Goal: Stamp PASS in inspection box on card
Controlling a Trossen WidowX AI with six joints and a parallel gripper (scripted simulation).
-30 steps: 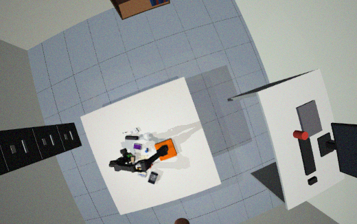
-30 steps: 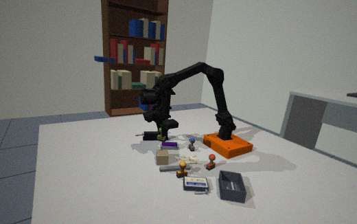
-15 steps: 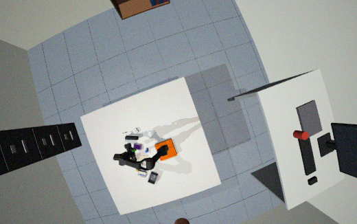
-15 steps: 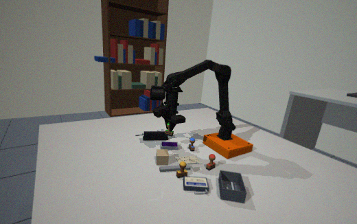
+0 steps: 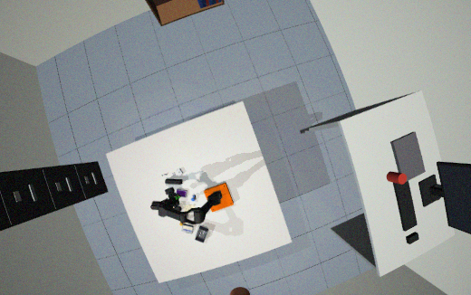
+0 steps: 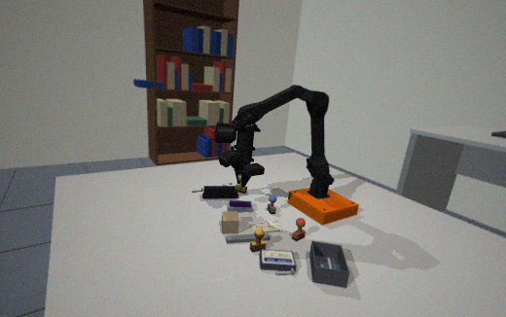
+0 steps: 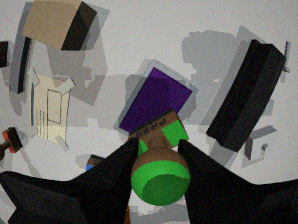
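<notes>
My gripper tip is 9 cm above the purple ink pad. The rest, counted from my gripper tip: pale card 15 cm to the left, 9 cm below, 3 cm behind; then blue-topped stamp 10 cm behind, 7 cm below, 6 cm to the left; then tan block 12 cm to the left, 8 cm ahead, 7 cm below.
</notes>
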